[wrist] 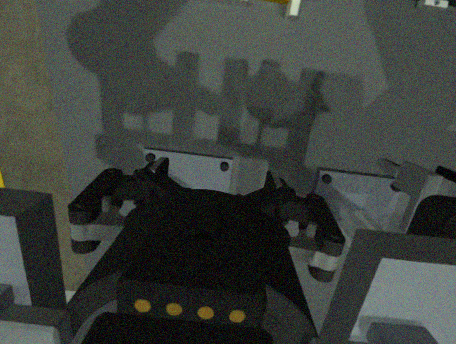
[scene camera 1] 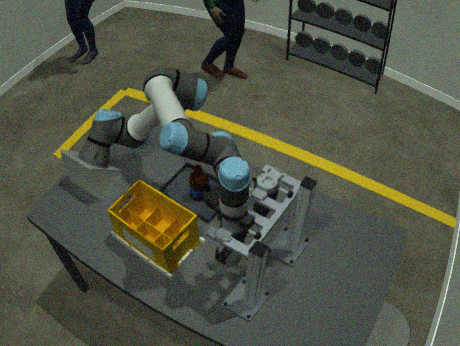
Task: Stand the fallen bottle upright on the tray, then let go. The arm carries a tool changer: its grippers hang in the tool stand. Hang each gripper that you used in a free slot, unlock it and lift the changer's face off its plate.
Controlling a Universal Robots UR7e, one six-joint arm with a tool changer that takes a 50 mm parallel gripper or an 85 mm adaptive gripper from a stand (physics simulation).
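Pixels of known places: arm's base, link origin: [scene camera 1: 92,161].
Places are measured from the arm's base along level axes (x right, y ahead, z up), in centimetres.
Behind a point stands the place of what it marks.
Note:
The brown bottle [scene camera 1: 198,181] @[x -10.5, y 46.2, z -0.6 cm] with a blue label stands upright on the dark tray [scene camera 1: 179,187] @[x -12.7, y 35.9, z -11.5 cm]; it does not show in the wrist view. The tool stand [scene camera 1: 281,214] @[x 8.1, y 83.6, z 22.1 cm] [wrist: 410,285] @[x 11.6, y 69.6, z 22.2 cm] is right of the tray. My gripper [scene camera 1: 227,256] [wrist: 216,175] is the adaptive one, fingers spread wide with nothing between them. It is at the stand's near slot, under the arm's wrist, with slot parts on both sides in the wrist view. Whether its plate rests fully in the slot, and whether it is locked, I cannot tell. The arm's changer is above it.
A yellow crate [scene camera 1: 150,220] @[x 10.8, y 36.5, z -5.4 cm] with compartments stands left of the stand. Another gripper [wrist: 435,220] hangs in the stand's far slot, under a pale round plate [scene camera 1: 267,181] @[x -1.3, y 75.4, z 22.8 cm]. Two people and a shelf rack [scene camera 1: 288,35] are beyond the yellow floor line.

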